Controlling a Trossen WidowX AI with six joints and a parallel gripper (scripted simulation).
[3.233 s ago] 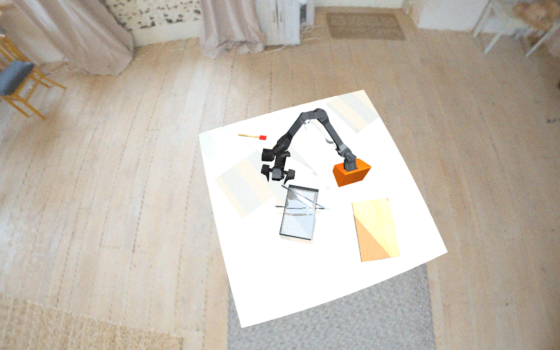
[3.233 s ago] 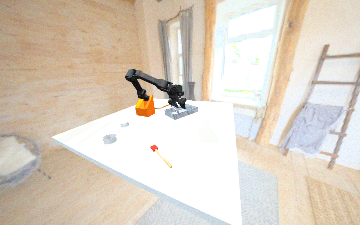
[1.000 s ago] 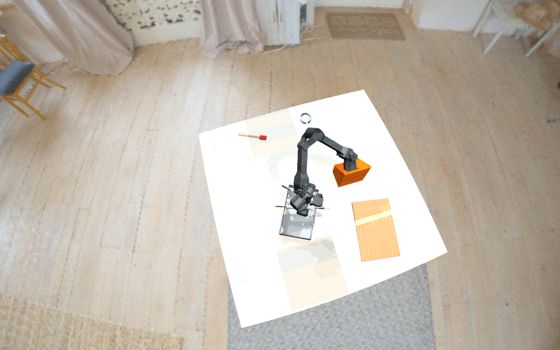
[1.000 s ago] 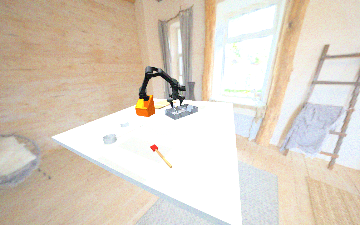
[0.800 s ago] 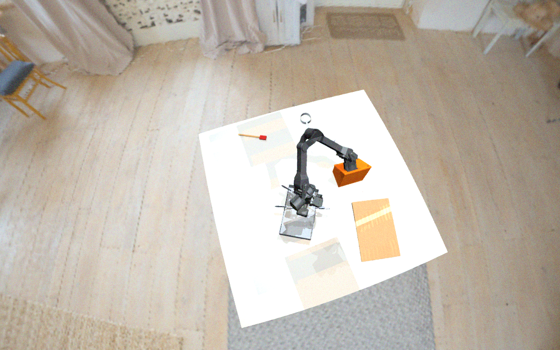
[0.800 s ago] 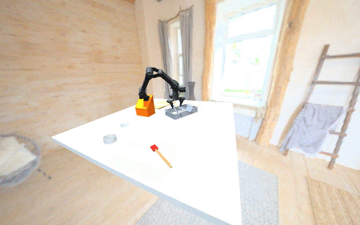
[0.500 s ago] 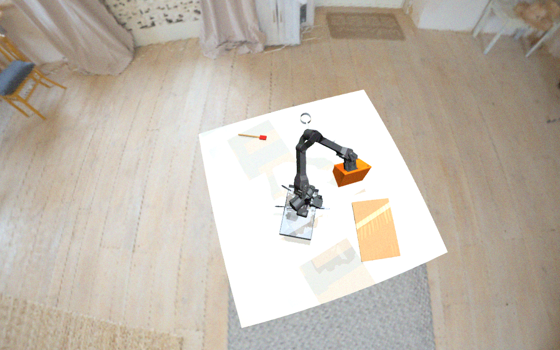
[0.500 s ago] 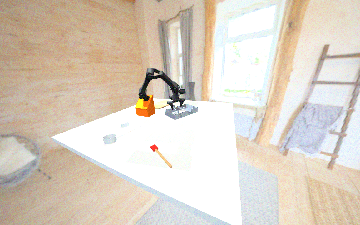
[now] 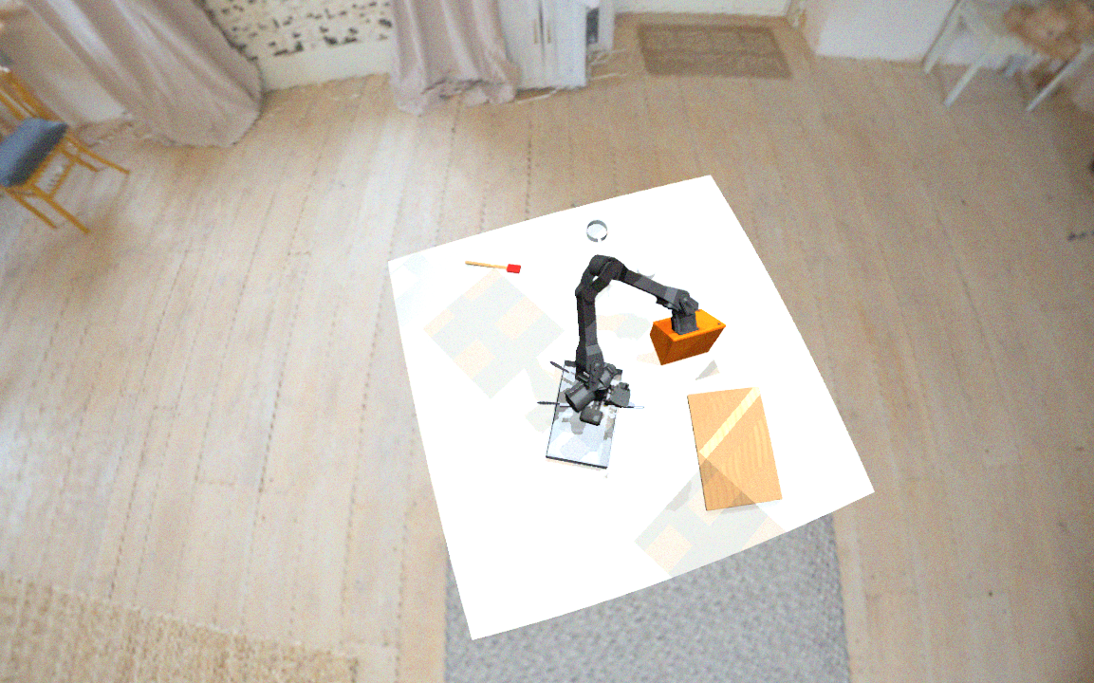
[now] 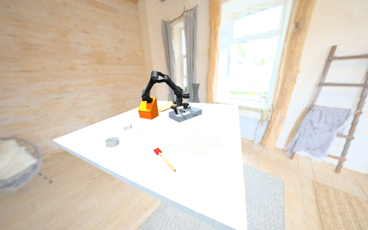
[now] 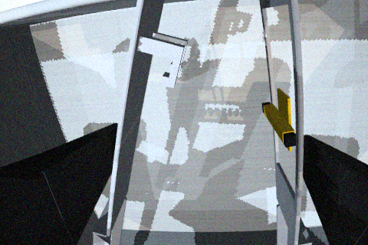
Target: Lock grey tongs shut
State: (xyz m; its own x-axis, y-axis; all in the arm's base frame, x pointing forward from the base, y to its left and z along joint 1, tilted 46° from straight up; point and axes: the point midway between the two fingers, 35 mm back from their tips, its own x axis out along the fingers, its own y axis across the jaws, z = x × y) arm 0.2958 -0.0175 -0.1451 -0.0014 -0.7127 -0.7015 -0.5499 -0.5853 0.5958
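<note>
Right now the yellow lock piece is 20 mm behind my gripper tip, 30 mm to the left of it and 40 mm above it. Also, from my gripper tip: roasting tin 40 mm ahead, 30 mm to the left; then wooden board 360 mm behind, 260 mm to the left, 20 mm below.
</note>
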